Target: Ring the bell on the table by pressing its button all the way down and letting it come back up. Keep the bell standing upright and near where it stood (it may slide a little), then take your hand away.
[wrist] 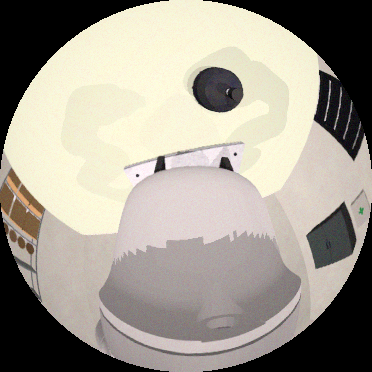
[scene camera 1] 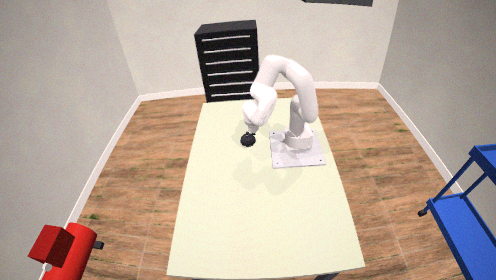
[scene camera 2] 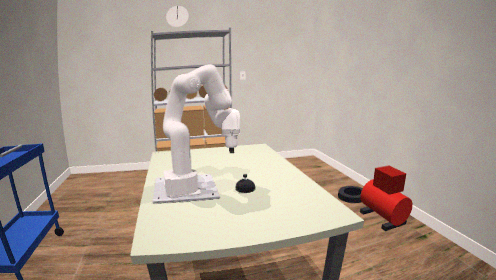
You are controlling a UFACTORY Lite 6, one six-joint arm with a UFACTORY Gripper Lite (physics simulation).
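Places are measured from the arm's base along level axes (x down, y back, z left), in centimetres.
Where they show: hand, tool point: [wrist: 193, 175] [scene camera 1: 253, 129] [scene camera 2: 231, 150]; arm's base, link origin: [scene camera 1: 295, 141] [scene camera 2: 184, 189].
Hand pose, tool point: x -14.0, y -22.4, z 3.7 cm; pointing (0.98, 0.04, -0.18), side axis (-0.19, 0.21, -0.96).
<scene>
Each offset is from my tool point to the centre of the thing. Level surfaces: height alone.
The black bell @[dx +11.8, dy -3.1, dz -8.5 cm] [scene camera 1: 247, 140] [scene camera 2: 245, 186] [wrist: 212, 94] stands upright on the pale table @[dx +15.1 cm] [scene camera 1: 260, 225] [scene camera 2: 200, 235] [wrist: 125, 45], beside the robot's base plate. Its small button @[dx +9.0, dy -3.1, dz -8.5 cm] [scene camera 2: 245, 175] [wrist: 235, 93] sticks up at the top in scene camera 2. My gripper [scene camera 1: 252, 133] [scene camera 2: 231, 150] [wrist: 193, 161] is open, with its two dark fingers apart and nothing seen between them. It hangs above the table, higher than the button and apart from the bell; in scene camera 2 it is up and to the left of the bell. In scene camera 1 the fingertips overlap the bell's top, which hides the button.
The robot's light base plate [scene camera 1: 280, 161] [scene camera 2: 210, 195] is fixed to the table close to the bell. Away from the table are a black drawer cabinet [scene camera 1: 227, 30], a blue cart [scene camera 1: 442, 200] and a red compressor [scene camera 2: 385, 202].
</scene>
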